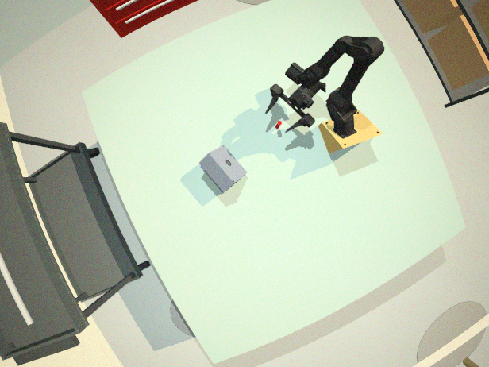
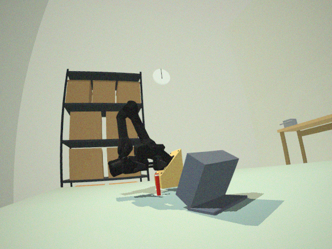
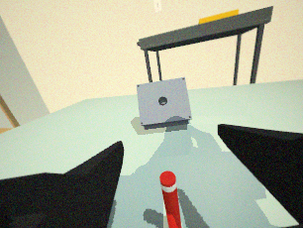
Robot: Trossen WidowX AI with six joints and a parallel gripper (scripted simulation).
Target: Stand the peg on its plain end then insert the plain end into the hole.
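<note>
The red peg is 2 cm behind my gripper tip and 5 cm below it. Also, from my gripper tip: grey sloped panel 22 cm ahead, 6 cm to the left, 4 cm below.
</note>
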